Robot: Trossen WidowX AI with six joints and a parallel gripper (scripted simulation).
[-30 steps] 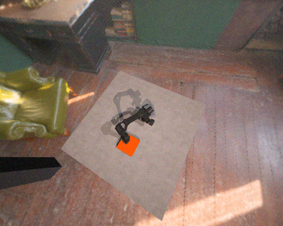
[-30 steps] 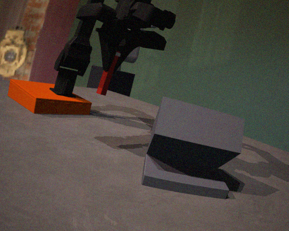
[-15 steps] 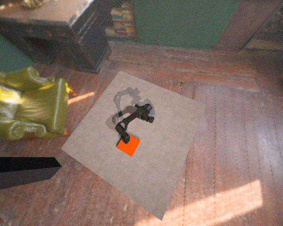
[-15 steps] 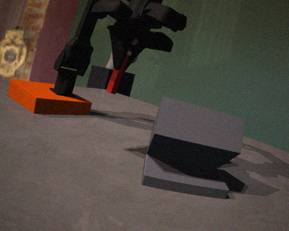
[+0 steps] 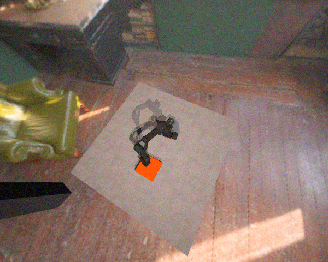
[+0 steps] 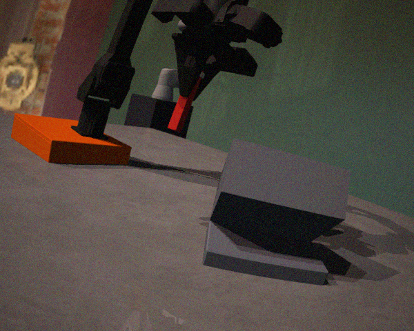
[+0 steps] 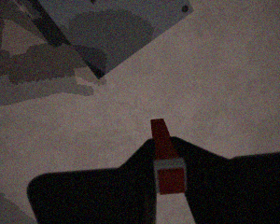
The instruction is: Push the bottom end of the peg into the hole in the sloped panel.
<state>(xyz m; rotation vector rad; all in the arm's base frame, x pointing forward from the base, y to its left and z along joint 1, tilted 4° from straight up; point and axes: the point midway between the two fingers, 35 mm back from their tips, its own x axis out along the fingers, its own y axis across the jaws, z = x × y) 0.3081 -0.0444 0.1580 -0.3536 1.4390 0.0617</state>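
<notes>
Right now the grey sloped panel is 12 cm ahead of my gripper tip, 5 cm to the left of it and 8 cm below it. Round my gripper tip: red square peg (2 cm above); grey foot (13 cm ahead, 4 cm to the left, 14 cm below).
</notes>
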